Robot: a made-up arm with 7 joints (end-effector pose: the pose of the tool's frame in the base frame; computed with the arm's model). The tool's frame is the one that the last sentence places.
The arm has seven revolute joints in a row. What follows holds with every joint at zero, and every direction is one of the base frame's. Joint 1 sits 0.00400 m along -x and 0.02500 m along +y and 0.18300 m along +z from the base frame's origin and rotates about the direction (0.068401, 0.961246, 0.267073), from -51.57 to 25.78 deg. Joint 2 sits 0.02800 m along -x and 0.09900 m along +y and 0.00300 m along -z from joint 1 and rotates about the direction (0.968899, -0.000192, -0.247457), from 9.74 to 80.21 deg. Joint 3 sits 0.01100 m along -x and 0.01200 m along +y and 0.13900 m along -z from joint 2 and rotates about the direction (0.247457, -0.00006, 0.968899), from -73.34 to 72.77 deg. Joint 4 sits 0.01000 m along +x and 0.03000 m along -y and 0.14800 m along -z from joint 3 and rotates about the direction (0.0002, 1, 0.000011), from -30.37 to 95.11 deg. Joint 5 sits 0.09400 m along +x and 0.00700 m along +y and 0.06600 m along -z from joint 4 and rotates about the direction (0.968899, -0.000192, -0.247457), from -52.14 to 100.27 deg. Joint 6 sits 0.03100 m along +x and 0.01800 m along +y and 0.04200 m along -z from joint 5 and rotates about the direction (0.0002, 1, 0.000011), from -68.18 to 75.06 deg. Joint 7 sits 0.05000 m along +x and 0.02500 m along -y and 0.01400 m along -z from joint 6 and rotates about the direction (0.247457, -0.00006, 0.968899), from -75.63 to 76.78 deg. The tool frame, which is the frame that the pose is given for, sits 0.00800 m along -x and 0.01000 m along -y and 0.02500 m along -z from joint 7; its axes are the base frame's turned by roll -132.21, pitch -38.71 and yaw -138.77 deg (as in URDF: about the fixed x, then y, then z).
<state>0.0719 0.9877 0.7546 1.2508 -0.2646 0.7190 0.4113</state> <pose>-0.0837 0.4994 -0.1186 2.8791 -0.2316 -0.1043</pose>
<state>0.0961 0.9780 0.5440 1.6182 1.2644 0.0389 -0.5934</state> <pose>-0.1485 0.5206 -0.0349 1.2033 -0.7914 -0.8580</pose>
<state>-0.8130 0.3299 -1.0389 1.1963 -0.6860 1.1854 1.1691</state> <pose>0.1947 0.2136 -0.2420 2.0812 -1.7207 -1.4867</pose>
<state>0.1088 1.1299 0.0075 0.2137 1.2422 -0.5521 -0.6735</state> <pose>0.1397 0.4848 -0.0391 -0.2265 -1.9796 -1.6755</pose>
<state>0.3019 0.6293 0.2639 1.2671 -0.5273 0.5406 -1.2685</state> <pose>-0.2355 0.3513 -0.1767 1.3127 -0.3572 1.1446</pose>
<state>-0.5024 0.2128 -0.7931 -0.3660 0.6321 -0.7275 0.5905</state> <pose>0.2189 -0.0417 -0.0787 0.6771 1.7604 -1.5913</pose>
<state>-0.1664 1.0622 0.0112 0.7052 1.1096 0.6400 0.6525</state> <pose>0.1200 0.5542 -0.0122 -1.1648 1.3380 1.6857</pose>
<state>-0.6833 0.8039 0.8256 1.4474 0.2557 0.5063 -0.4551</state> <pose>0.1898 0.4092 -0.1530 1.8444 -1.1093 0.9216</pose>
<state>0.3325 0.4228 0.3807 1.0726 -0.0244 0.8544 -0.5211</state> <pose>-0.2523 0.2947 -0.2005 1.6782 -0.1547 0.1709</pose>
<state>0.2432 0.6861 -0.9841 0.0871 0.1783 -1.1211 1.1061</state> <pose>-0.1097 0.1737 -0.2117 0.8793 -2.2556 1.7955</pose>
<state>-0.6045 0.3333 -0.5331 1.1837 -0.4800 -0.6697 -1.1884</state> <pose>0.2140 0.1968 -0.2664 -0.2888 -2.0246 0.7138</pose>
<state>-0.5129 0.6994 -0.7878 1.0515 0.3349 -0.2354 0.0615</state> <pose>0.1789 0.3837 -0.2245 0.6616 -2.6067 -0.6432</pose>
